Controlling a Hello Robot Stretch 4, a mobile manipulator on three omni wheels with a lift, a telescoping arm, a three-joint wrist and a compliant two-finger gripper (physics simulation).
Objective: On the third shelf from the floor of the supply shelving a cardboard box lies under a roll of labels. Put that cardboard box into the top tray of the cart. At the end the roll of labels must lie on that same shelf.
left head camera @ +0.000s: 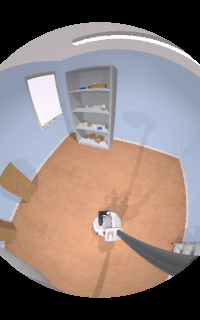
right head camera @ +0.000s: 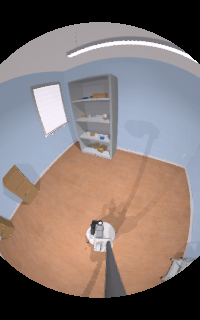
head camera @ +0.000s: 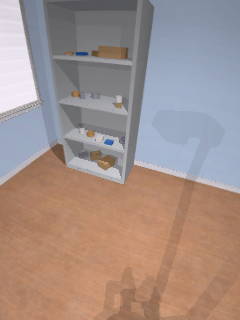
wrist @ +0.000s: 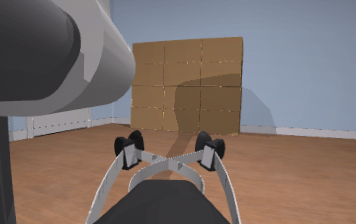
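The grey supply shelving (head camera: pixel 139 90) (left head camera: pixel 113 110) (right head camera: pixel 114 117) stands against the far wall. On its third shelf from the floor, near the right end, a small brown cardboard box (head camera: pixel 118 106) shows below a white roll of labels (head camera: pixel 119 99); the roll seems to rest on it. Both are tiny in the left and right head views. The cart (left head camera: pixel 186 248) (right head camera: pixel 176 269) shows partly at the lower right of the left and right head views, far from the shelving. My gripper (wrist: pixel 170 143) is open and empty in the wrist view, away from the shelving and above the floor.
Other small items stand on the shelves, with a larger box (head camera: pixel 112 52) on the shelf above. Stacked cartons (left head camera: pixel 18 181) (right head camera: pixel 20 184) stand along the left wall. A wide carton stack (wrist: pixel 186 85) stands against a wall in the wrist view. A window (head camera: pixel 16 60) is left of the shelving.
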